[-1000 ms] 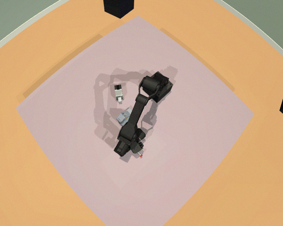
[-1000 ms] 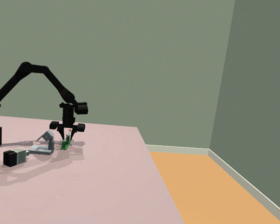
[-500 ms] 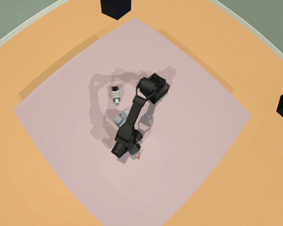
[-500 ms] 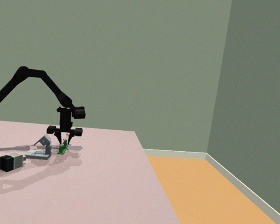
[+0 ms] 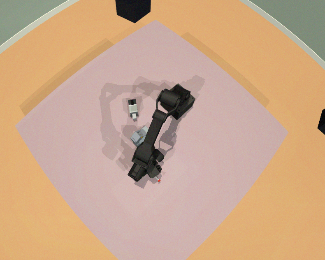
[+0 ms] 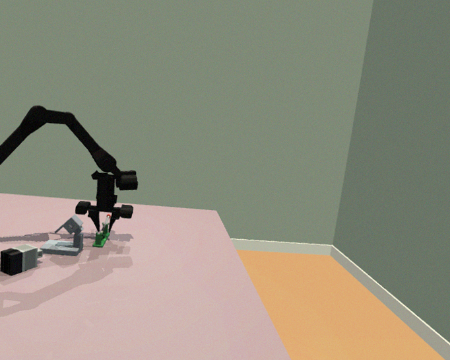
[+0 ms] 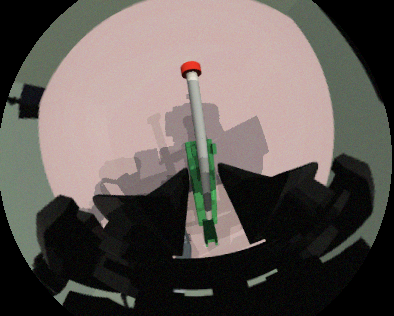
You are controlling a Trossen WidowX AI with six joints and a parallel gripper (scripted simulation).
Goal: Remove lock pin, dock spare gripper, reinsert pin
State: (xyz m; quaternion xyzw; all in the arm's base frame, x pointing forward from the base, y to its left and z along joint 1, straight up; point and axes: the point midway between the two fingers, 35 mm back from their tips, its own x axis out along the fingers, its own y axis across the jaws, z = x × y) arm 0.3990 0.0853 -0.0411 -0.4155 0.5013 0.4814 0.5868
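Now: gripper tip 4 cm to the left of the green holder, 1 cm below it and 1 cm past it. Round my gripper tip: spare gripper 27 cm to the right, 22 cm behind, 1 cm above; then mount 14 cm to the right, 11 cm behind, 4 cm above.
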